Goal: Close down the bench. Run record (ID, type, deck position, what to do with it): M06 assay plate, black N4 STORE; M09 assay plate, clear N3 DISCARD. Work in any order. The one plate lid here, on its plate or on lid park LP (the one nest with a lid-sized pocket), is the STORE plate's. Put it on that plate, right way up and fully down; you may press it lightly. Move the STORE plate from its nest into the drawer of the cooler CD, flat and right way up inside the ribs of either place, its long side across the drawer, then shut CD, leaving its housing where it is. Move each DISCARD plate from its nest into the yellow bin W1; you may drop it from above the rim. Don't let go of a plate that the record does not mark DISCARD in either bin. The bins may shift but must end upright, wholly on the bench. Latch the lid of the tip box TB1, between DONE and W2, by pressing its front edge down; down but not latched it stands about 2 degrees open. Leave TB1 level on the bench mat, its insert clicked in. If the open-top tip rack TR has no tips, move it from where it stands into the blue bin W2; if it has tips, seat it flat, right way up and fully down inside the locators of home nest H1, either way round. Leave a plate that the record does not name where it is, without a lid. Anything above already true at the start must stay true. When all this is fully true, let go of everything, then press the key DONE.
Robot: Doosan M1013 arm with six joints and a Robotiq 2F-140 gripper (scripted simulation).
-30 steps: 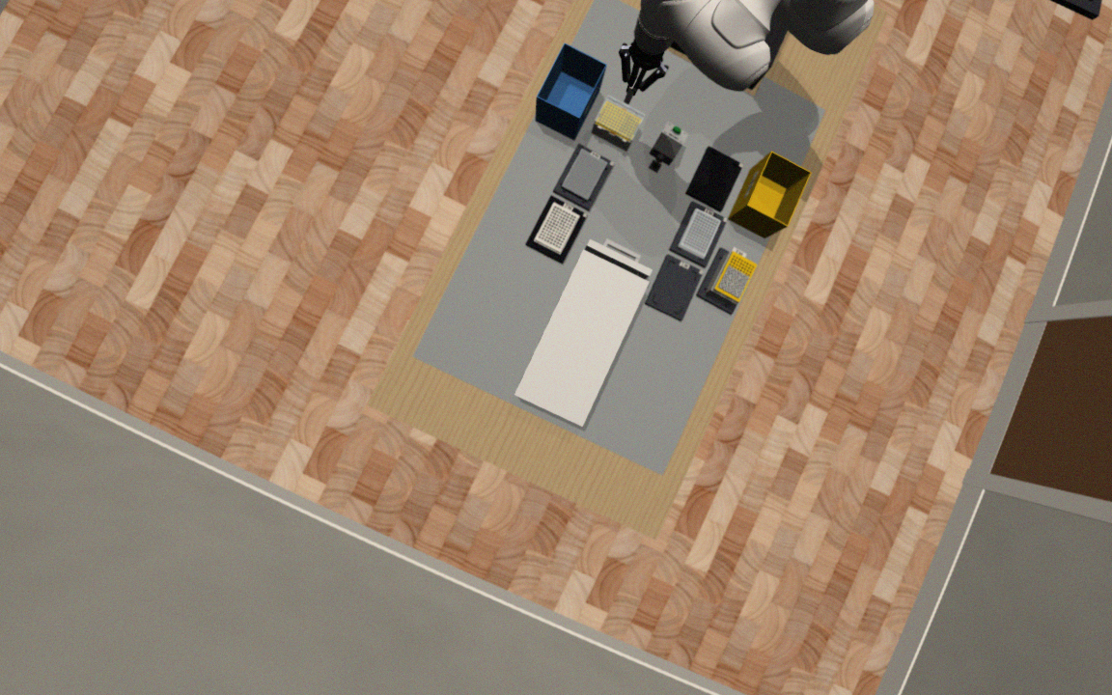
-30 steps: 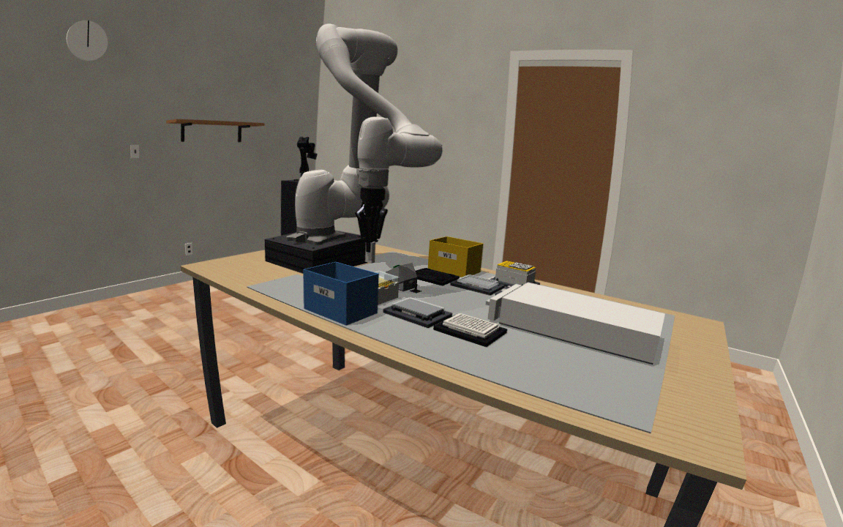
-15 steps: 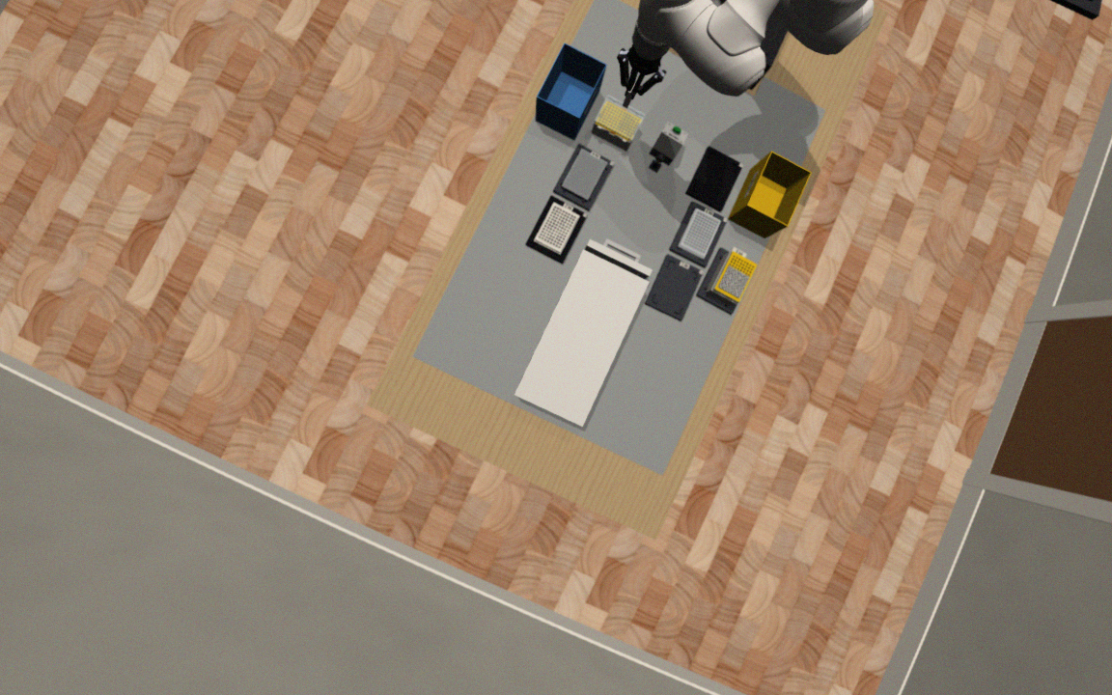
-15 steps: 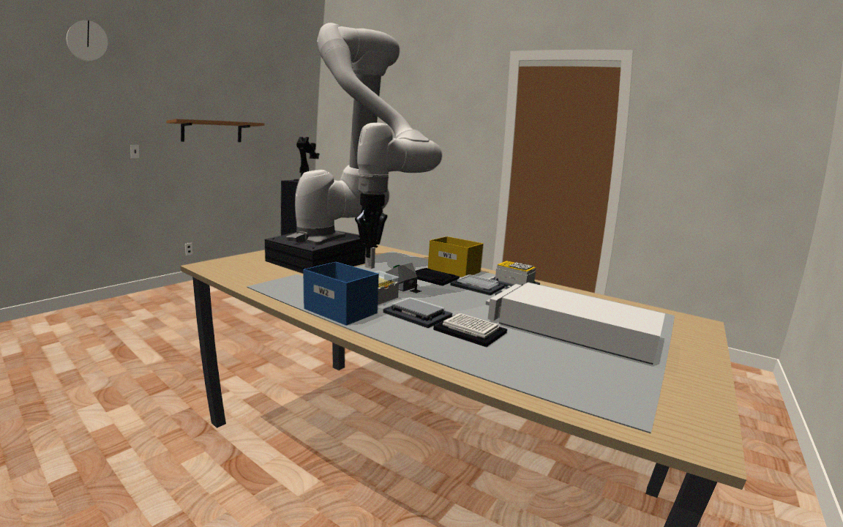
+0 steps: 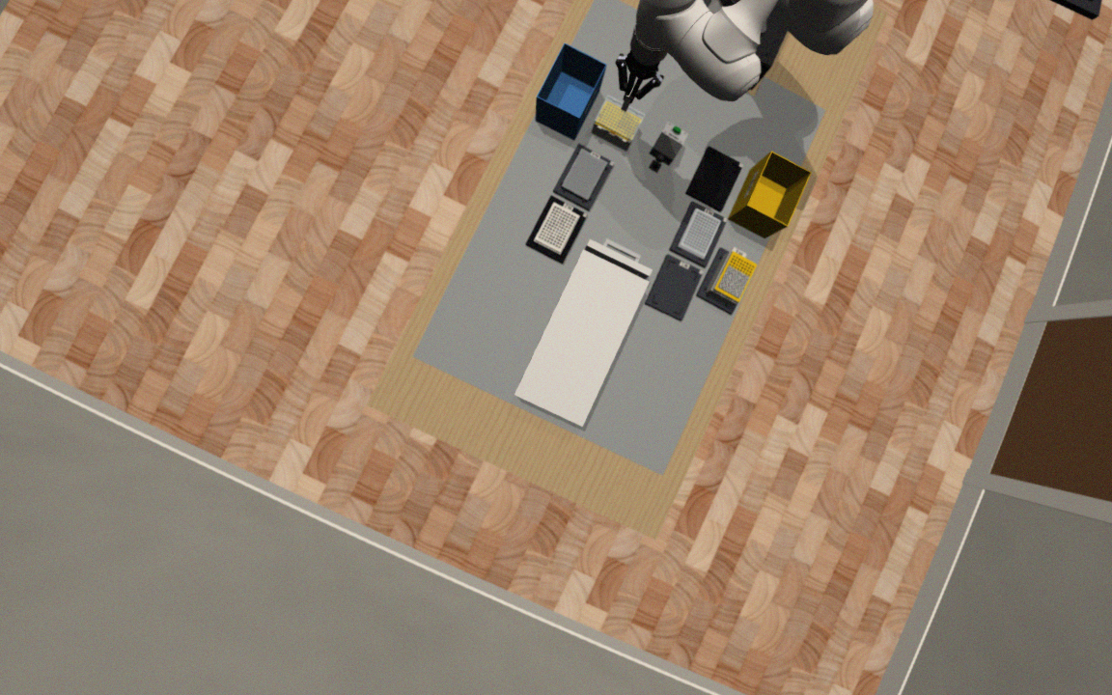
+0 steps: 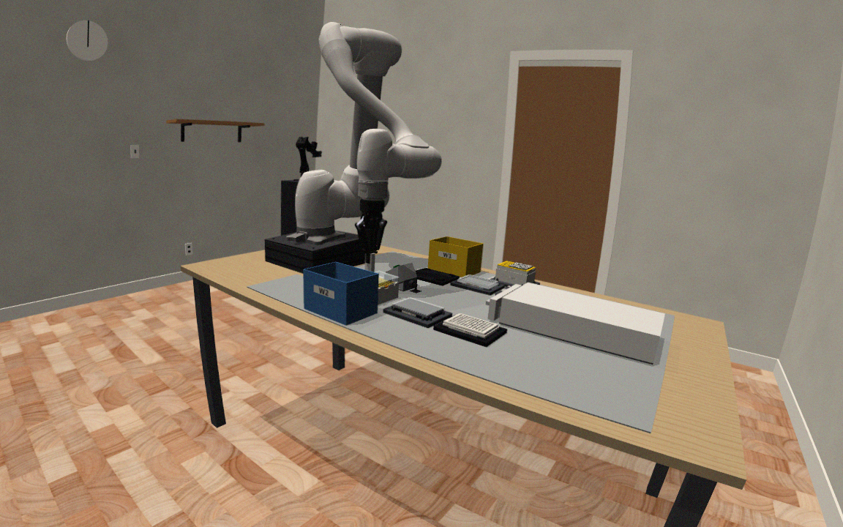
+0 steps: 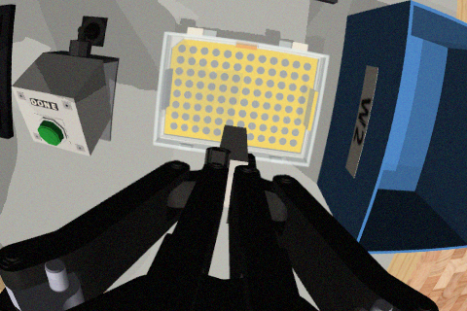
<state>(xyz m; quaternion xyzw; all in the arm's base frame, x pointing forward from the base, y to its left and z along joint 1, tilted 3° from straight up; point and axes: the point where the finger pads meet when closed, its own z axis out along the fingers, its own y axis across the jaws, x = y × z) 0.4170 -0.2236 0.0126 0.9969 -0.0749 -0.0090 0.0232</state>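
Now: the insert 3 cm ahead of my hand and 6 cm below it. From my hand the other things lie so: grey plate lid: 20 cm ahead, 5 cm to the right, 9 cm below; then blue bin W2: 1 cm ahead, 16 cm to the right, 7 cm below; then done key box: 2 cm ahead, 16 cm to the left, 6 cm below.
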